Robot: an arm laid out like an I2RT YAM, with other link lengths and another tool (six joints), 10 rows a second.
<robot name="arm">
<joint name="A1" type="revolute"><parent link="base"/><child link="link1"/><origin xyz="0 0 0.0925" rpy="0 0 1.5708"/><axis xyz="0 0 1"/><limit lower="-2.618" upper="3.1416"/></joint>
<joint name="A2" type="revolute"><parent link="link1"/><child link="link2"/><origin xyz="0.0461 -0.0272 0.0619" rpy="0 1.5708 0"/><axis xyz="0 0 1"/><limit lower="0" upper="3.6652"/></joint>
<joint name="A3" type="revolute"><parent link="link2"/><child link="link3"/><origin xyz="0 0.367 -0.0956" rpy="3.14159 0 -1.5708"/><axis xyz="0 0 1"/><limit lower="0" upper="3.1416"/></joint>
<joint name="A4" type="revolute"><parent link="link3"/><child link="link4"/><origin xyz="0.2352 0.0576 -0.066" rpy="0 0 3.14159"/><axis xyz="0 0 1"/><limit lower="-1.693" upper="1.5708"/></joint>
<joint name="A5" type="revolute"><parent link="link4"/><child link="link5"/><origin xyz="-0.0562 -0.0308 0.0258" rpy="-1.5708 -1.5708 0"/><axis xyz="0 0 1"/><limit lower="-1.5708" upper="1.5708"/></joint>
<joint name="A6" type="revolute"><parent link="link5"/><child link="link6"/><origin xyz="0 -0.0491 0.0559" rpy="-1.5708 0 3.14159"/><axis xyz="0 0 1"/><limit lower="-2.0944" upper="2.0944"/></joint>
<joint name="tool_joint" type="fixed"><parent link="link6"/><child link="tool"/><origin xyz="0.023 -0.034 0.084" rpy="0 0.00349 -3.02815"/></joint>
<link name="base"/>
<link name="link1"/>
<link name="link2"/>
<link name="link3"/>
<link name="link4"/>
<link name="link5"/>
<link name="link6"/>
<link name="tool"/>
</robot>
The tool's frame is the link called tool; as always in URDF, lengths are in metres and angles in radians.
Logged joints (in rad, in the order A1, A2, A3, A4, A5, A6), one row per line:
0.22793 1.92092 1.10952 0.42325 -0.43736 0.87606
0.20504 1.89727 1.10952 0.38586 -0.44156 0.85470
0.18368 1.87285 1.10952 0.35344 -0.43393 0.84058
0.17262 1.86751 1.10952 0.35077 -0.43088 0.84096
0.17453 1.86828 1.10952 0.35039 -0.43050 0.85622
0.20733 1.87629 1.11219 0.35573 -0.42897 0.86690
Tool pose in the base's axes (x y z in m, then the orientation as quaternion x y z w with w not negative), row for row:
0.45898 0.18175 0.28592 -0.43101 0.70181 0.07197 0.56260
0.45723 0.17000 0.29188 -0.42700 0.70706 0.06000 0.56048
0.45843 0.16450 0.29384 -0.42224 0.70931 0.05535 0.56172
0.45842 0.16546 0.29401 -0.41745 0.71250 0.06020 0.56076
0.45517 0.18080 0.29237 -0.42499 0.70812 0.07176 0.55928
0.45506 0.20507 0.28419 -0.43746 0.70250 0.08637 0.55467
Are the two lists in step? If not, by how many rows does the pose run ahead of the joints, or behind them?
The pose runs 1 row ahead of the joints: the pose in row i belongs to the joints in row i + 1.
